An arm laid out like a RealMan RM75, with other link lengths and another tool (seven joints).
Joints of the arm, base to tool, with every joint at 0 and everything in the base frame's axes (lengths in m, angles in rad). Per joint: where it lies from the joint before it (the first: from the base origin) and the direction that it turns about. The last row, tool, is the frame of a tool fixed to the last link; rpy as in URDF.
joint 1: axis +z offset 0 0 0.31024
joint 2: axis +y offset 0 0 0
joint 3: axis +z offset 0 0 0.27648
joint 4: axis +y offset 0 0 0
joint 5: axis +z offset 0 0 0.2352
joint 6: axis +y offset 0 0 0
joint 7: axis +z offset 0 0 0.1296
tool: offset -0.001 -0.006 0.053 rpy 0 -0.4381 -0.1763
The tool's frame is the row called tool.
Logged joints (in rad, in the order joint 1, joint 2, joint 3, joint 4, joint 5, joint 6, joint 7), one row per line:
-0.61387 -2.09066 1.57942 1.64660 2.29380 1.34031 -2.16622
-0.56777 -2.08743 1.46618 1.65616 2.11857 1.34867 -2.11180
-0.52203 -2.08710 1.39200 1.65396 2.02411 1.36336 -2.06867
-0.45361 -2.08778 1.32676 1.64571 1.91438 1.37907 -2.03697
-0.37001 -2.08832 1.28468 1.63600 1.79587 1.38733 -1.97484
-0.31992 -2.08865 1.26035 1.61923 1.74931 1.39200 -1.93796
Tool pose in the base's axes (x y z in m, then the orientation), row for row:
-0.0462 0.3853 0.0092 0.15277 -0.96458 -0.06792 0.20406
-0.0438 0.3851 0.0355 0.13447 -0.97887 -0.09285 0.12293
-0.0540 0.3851 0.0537 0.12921 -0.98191 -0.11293 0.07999
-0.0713 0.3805 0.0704 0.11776 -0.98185 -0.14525 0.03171
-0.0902 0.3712 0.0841 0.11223 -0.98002 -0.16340 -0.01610
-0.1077 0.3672 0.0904 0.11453 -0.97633 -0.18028 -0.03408
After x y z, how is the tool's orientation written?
As a quaternion, w x y z.
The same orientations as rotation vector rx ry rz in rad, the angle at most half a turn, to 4 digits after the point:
-2.7669 -0.1948 0.5853
-2.8369 -0.2691 0.3563
-2.8542 -0.3283 0.2325
-2.8728 -0.4250 0.0928
-2.8766 -0.4796 -0.0473
-2.8619 -0.5285 -0.0999

